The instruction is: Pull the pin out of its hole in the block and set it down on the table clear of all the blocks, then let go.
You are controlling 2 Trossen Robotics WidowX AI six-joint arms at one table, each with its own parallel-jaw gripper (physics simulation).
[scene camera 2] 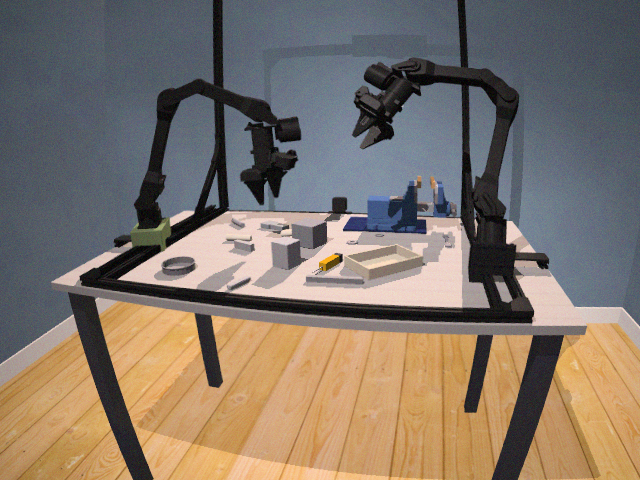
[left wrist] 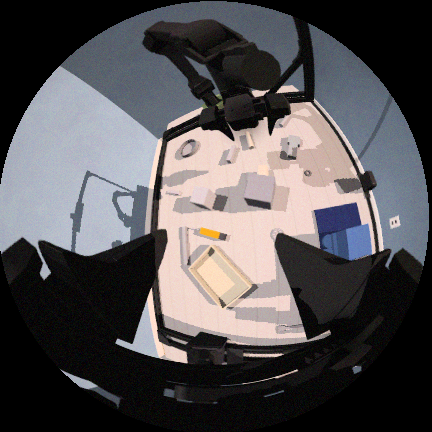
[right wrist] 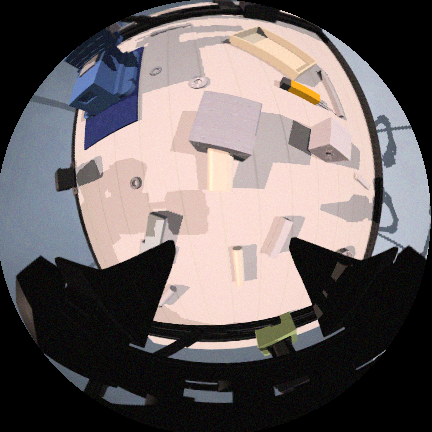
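Note:
The large grey block stands on the table. A thick cream pin shows at its lower side; whether its hidden end is inside the hole or beside the block, I cannot tell. A smaller grey block has a dark round mark on one face in the right wrist view. My right gripper is open and empty, high above the table, left of the large block in the scene view. My left gripper is open and empty, high over the table.
A thin cream cylinder and a small grey bar lie left of the blocks in the scene view. A ring, an orange-handled tool, a tray and a blue vise are also on the table.

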